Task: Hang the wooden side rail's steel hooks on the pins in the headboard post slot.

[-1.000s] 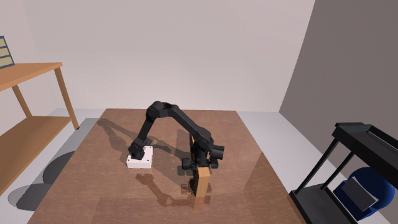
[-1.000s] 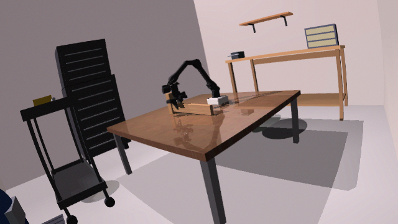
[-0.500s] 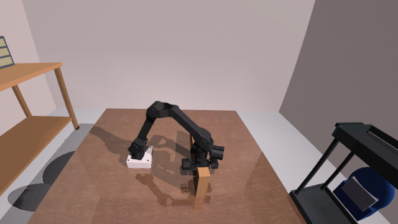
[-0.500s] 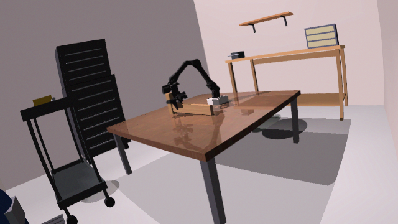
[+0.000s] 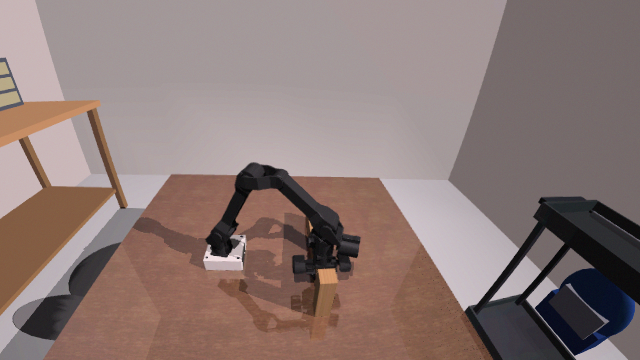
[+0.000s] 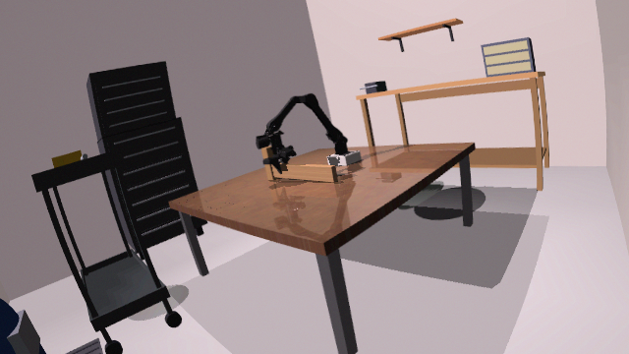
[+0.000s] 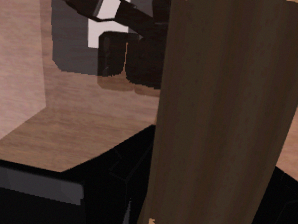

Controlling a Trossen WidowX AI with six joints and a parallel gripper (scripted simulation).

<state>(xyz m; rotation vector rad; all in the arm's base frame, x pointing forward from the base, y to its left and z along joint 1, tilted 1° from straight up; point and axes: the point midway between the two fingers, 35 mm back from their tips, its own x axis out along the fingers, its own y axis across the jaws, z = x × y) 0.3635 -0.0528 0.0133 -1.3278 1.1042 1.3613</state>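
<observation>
The wooden headboard post lies 2 cm ahead of my gripper tip, 9 cm to the right of it and 5 cm above it.
</observation>
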